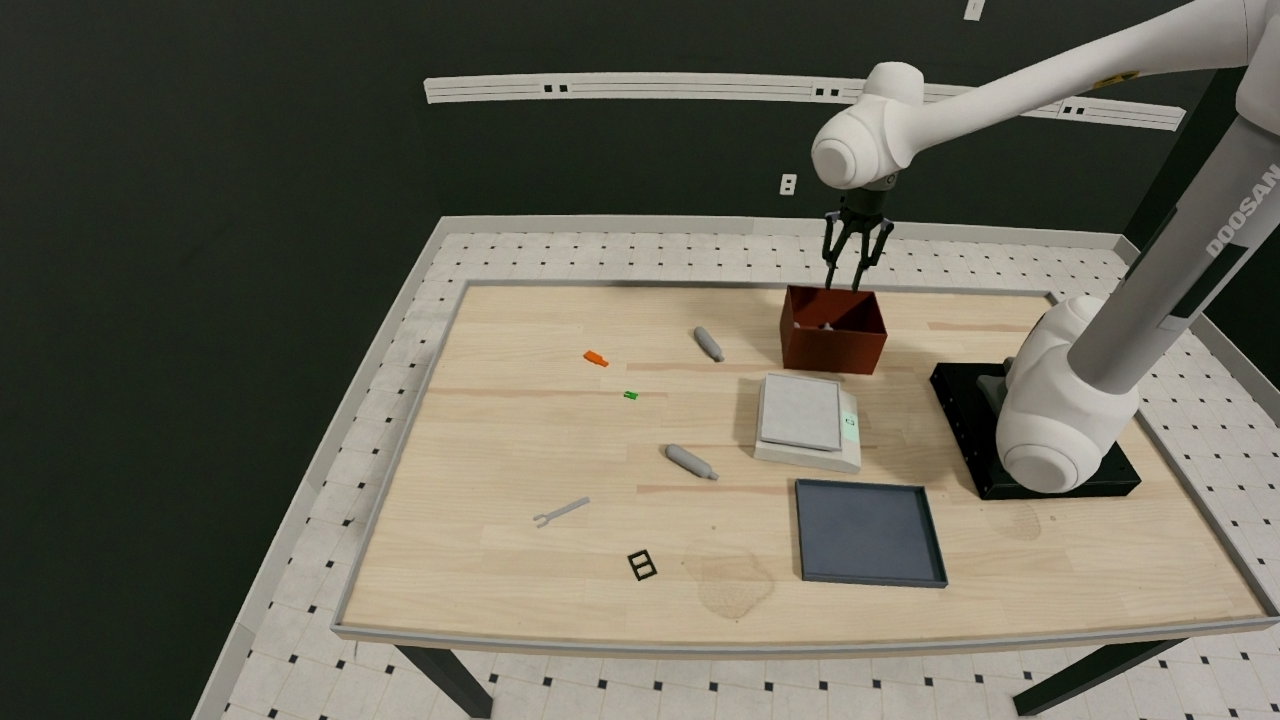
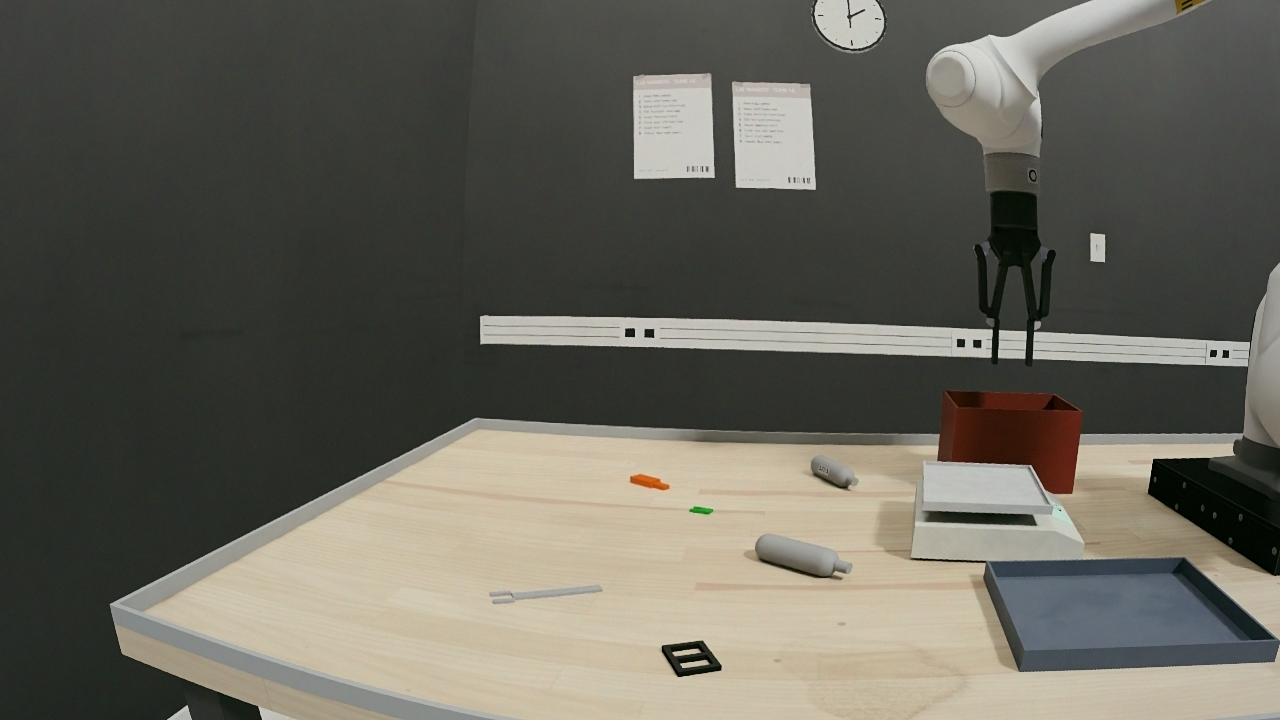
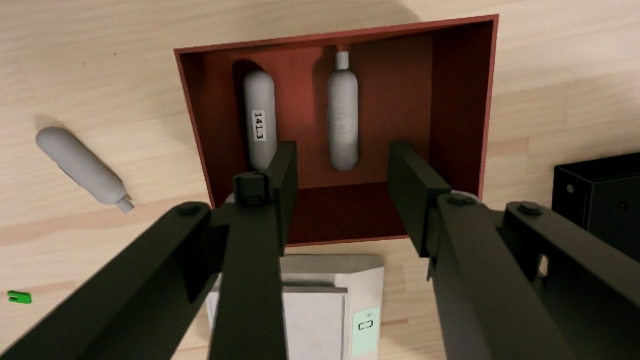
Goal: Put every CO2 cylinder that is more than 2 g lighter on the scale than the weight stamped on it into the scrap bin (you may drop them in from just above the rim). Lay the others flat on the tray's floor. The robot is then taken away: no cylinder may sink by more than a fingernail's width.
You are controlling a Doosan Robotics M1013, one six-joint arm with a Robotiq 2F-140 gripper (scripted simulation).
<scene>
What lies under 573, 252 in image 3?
My gripper.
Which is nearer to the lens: the grey CO2 cylinder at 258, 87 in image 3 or the white scale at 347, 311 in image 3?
The grey CO2 cylinder.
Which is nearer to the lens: the grey wrench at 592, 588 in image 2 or the red scrap bin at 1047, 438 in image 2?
The grey wrench.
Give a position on a white scale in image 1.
At 806, 412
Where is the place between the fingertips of my gripper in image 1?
At 840, 288
</scene>
